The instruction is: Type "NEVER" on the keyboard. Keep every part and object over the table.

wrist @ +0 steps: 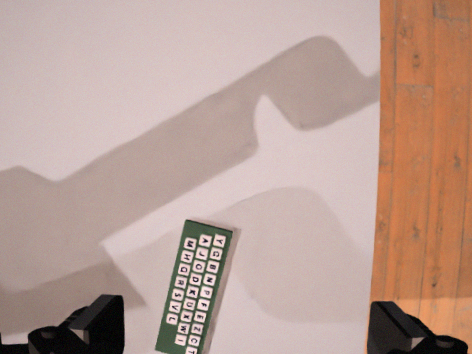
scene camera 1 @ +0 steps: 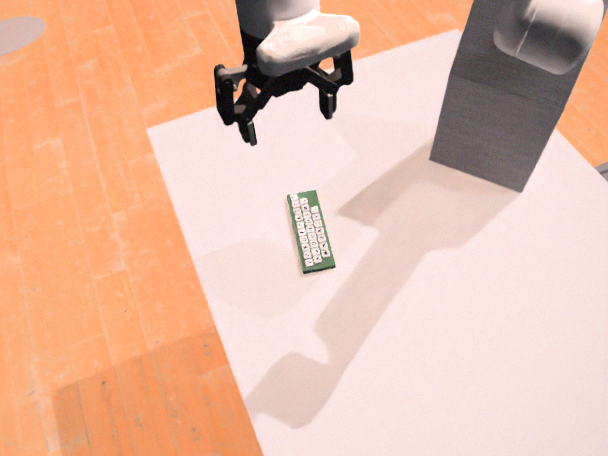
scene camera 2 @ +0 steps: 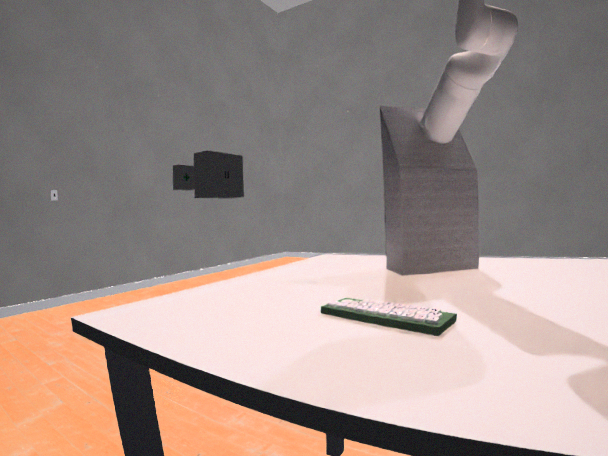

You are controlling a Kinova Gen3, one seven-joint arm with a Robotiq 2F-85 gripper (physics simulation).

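Seen in the pictures: gripper, fingertip midpoint: (wrist: 246, 327) (scene camera 1: 289, 127); arm's base, origin of the base link: (scene camera 2: 436, 129).
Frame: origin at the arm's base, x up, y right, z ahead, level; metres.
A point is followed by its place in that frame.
A green keyboard (scene camera 1: 311, 232) {z 0.400, x -0.329, y -0.191 m} (scene camera 2: 382, 322) {z 0.431, x -0.338, y -0.200 m} (wrist: 194, 290) {z 0.404, x -0.327, y -0.187 m} with white letter keys lies flat on the white table (scene camera 1: 450, 360) {z 0.161, x -0.344, y -0.442 m} (scene camera 2: 175, 335) {z 0.658, x -0.344, y -0.061 m} (wrist: 125, 65) {z 0.194, x -0.344, y -0.405 m}. In the wrist view it stands nearly upright at the bottom, its lower end cut by the frame edge. There the N key (wrist: 210, 279) {z 0.415, x -0.326, y -0.210 m} and the E key (wrist: 200, 316) {z 0.426, x -0.327, y -0.159 m} are in the right column, and the R key (wrist: 180, 282) {z 0.383, x -0.326, y -0.189 m} and the V key (wrist: 174, 307) {z 0.391, x -0.327, y -0.155 m} are in the left column. My gripper (scene camera 1: 289, 127) {z 0.411, x 0.087, y -0.315 m} (wrist: 246, 327) {z 0.411, x 0.087, y -0.315 m} is wide open and empty, high above the table, touching nothing. It does not show in scene camera 2.
The grey arm pedestal (scene camera 1: 490, 120) {z 0.064, x -0.181, y -0.041 m} (scene camera 2: 435, 215) {z 0.075, x -0.212, y -0.036 m} stands on the table behind the keyboard in scene camera 2. Wooden floor (scene camera 1: 90, 225) (wrist: 425, 175) lies beyond the table edge. Shadows of the arm fall across the table near the keyboard. Dark boxes (scene camera 2: 218, 175) hang on the wall.
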